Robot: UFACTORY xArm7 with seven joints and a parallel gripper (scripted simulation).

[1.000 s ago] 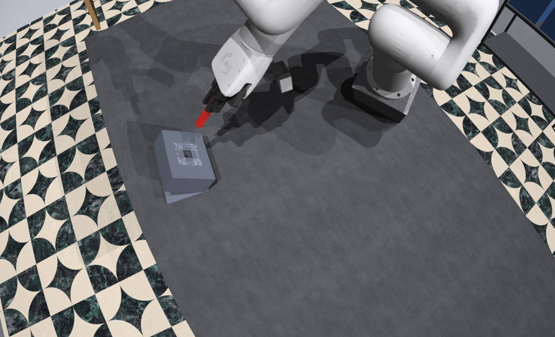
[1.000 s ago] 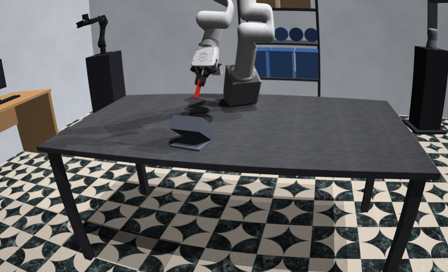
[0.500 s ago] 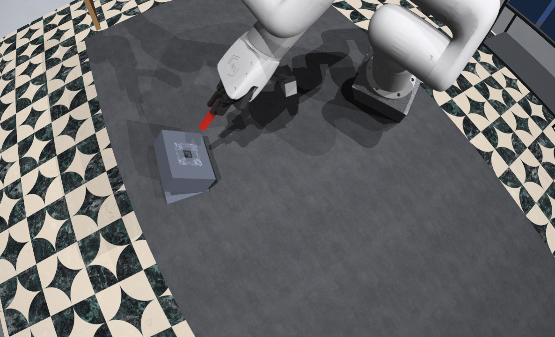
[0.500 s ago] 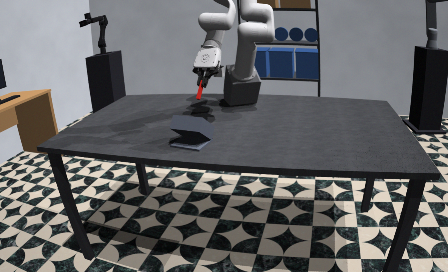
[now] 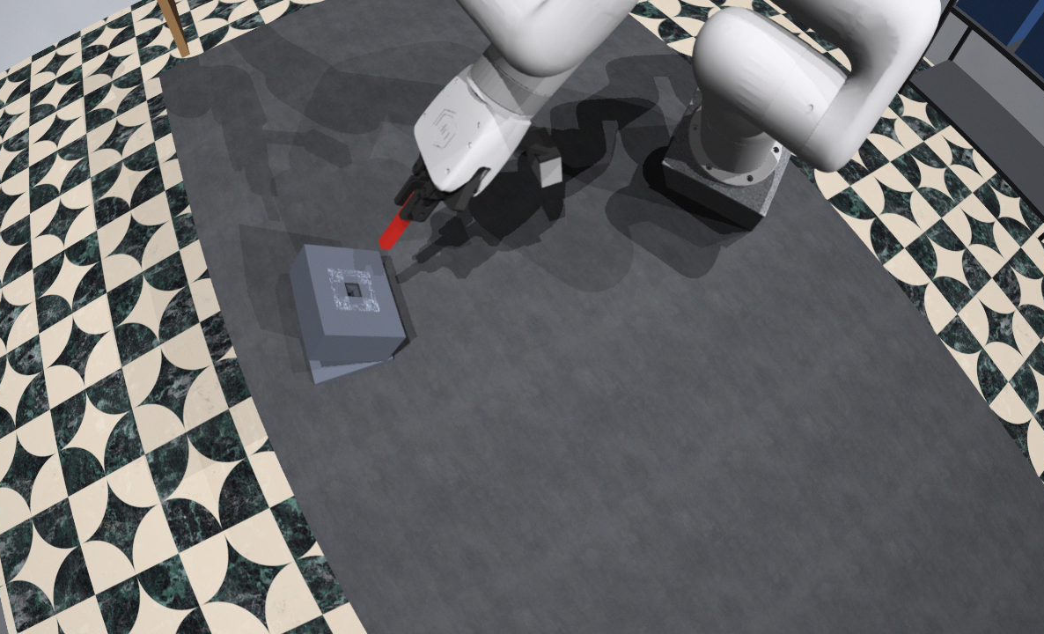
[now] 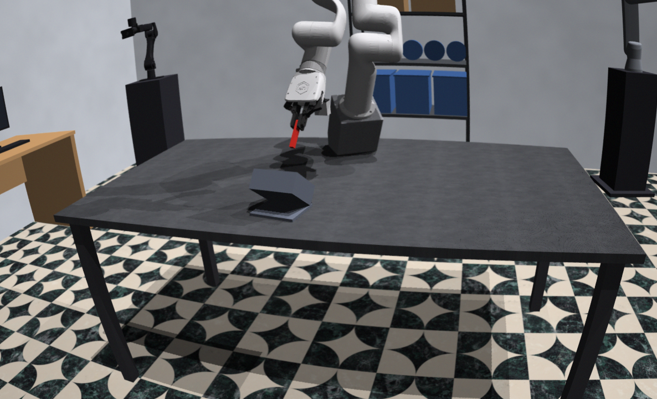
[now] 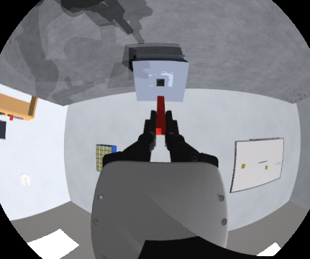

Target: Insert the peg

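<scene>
The flat plate lies 12 cm ahead of my hand, 4 cm to the right of it and 21 cm below it. Also, from my hand: red peg: 2 cm ahead, 1 cm to the right, 3 cm below.
</scene>
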